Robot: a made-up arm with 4 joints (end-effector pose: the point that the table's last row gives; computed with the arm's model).
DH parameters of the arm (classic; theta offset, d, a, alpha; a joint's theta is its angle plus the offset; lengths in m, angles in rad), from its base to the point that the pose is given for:
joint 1: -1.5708 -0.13 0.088 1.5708
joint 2: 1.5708 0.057 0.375 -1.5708
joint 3: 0 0 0.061 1.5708
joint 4: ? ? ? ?
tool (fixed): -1.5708 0.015 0 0
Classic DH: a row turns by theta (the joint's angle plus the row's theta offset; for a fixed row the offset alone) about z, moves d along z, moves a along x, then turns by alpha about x.
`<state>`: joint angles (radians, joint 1 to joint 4).
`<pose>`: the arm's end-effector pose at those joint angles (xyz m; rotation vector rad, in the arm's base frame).
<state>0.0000 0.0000 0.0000 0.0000</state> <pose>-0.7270 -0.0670 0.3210 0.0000 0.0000 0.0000</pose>
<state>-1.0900 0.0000 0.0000 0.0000</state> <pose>-0.3956 0.6136 0.3210 0.0000 0.0000 -1.0900</pose>
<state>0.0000 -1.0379 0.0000 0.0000</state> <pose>-0.7270 -0.4658 0.1172 1.0379 0.0000 0.0000</pose>
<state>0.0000 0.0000 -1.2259 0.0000</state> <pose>-0.3551 -0.0670 -0.3598 0.0000 -1.2259 0.0000</pose>
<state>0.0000 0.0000 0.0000 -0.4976</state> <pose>-0.7270 -0.0767 0.3292 0.4976 0.0000 0.0000</pose>
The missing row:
joint 4: 1.5708 0.67 0.021 1.5708
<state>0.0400 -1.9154 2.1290 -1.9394</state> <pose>0.3986 -0.9159 -0.4555 -1.2419 -2.5113 0.0394</pose>
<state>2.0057 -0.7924 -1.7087 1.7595</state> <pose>-0.1159 -0.0562 -0.3286 0.0421 -0.7709 0.2095</pose>
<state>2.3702 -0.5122 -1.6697 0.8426</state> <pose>-0.0226 -0.0890 -0.3767 1.1083 -0.7175 0.9851</pose>
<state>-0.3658 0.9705 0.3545 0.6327</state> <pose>-0.4505 0.6811 0.2241 -1.4974 0.6757 -0.3467</pose>
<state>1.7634 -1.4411 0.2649 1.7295</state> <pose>0.7890 -0.5529 -0.0427 -0.2134 -0.2663 2.0149</pose>
